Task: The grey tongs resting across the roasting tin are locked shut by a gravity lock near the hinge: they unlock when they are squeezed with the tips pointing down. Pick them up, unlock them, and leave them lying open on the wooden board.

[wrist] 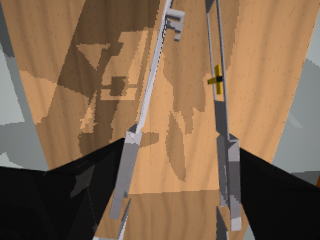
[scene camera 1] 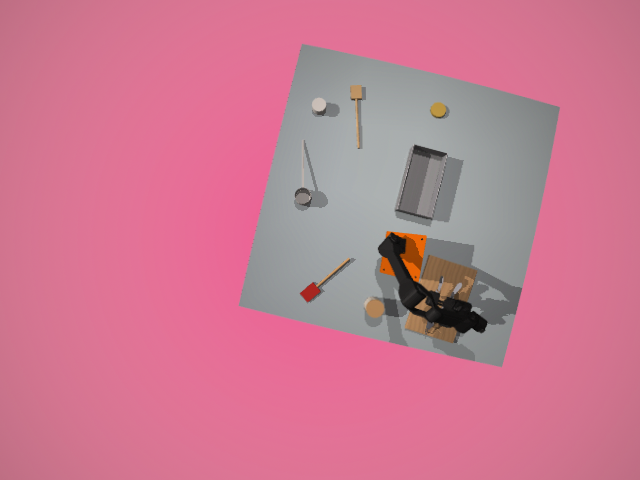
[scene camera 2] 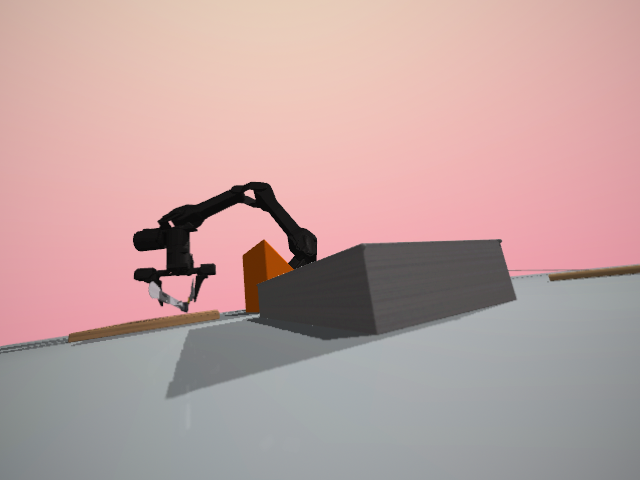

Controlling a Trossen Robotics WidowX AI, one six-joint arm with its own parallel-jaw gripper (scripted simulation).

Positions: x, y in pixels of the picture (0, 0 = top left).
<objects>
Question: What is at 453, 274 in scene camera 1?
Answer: A wooden board.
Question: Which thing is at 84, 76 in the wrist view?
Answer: A wooden board.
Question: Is my gripper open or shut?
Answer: Open.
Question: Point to a wooden board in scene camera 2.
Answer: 153, 323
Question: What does my gripper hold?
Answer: Nothing.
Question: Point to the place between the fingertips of my gripper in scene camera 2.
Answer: At 178, 304
</objects>
